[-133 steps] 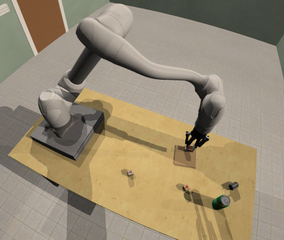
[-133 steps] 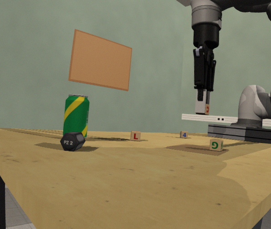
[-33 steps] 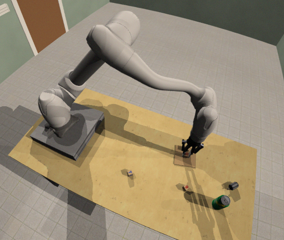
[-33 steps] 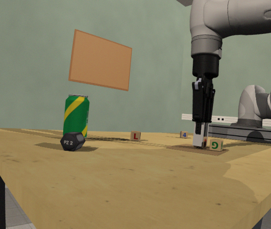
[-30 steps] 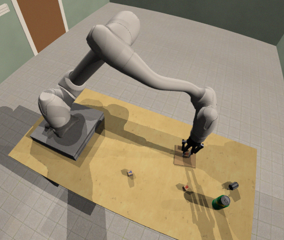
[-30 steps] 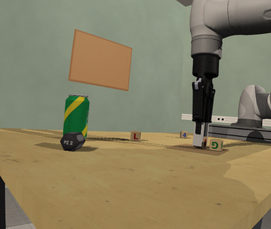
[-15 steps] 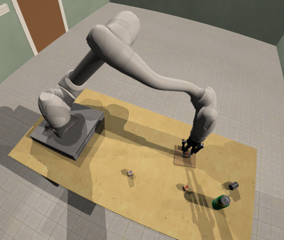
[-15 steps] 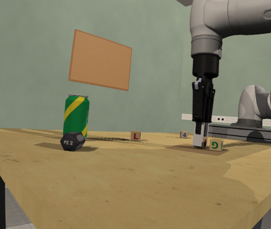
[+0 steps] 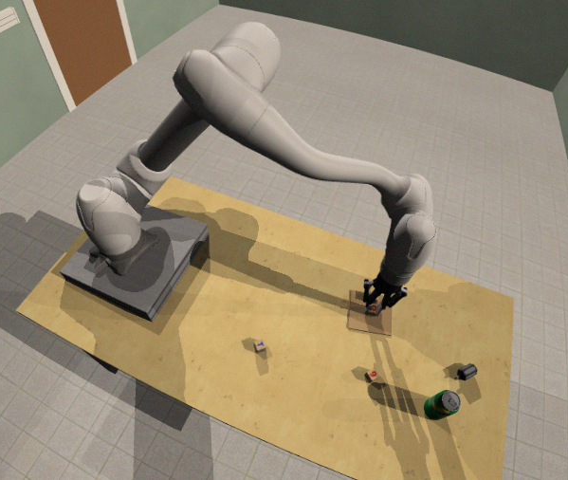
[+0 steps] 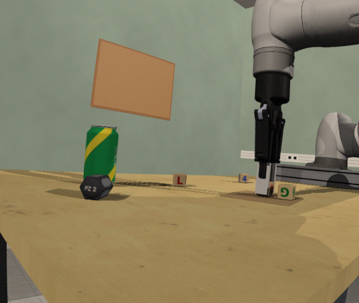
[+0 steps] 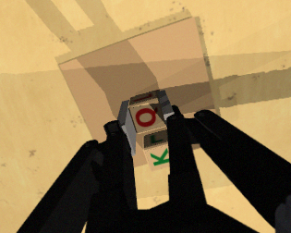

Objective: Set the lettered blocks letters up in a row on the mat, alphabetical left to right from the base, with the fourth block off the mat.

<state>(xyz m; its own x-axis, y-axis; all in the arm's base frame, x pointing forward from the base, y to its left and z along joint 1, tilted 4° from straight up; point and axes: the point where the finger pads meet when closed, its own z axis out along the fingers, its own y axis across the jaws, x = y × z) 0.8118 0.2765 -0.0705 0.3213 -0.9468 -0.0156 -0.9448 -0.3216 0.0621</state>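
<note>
The brown mat lies 40 mm below my hand. From my hand the other things lie so: yellow can: 300 mm ahead, 190 mm to the right, 20 mm above; T block: 290 mm to the right, 240 mm behind, 30 mm below.
</note>
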